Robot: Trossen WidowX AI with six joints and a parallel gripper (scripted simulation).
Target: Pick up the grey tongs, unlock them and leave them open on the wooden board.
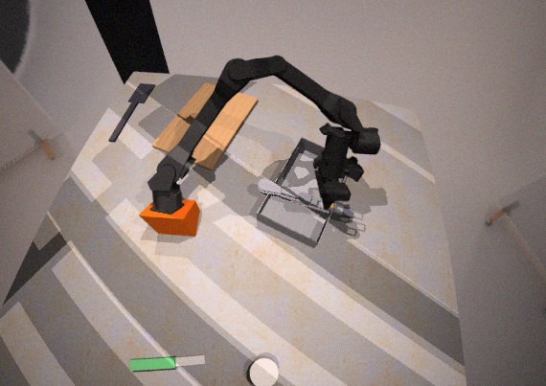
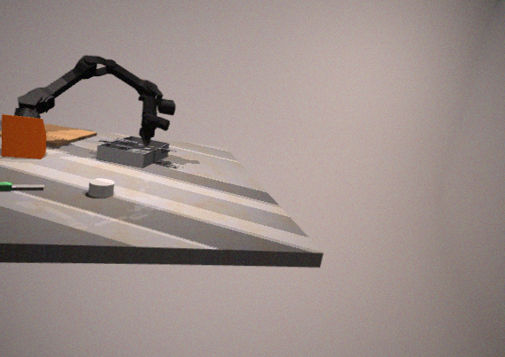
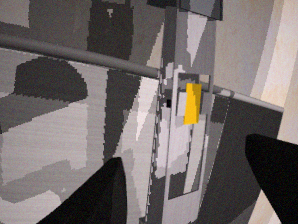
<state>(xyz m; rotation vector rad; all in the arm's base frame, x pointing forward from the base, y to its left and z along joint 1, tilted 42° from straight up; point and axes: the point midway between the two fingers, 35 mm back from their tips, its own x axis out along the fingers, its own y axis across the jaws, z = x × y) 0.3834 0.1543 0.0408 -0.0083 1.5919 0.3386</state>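
Right now the yellow lock piece is 2 cm ahead of my gripper tip. Round my gripper tip: tin: 5 cm behind, 6 cm to the left, 4 cm below; white cylinder: 7 cm behind, 44 cm to the right, 5 cm below; wooden board: 43 cm behind, 26 cm to the left, 6 cm below.
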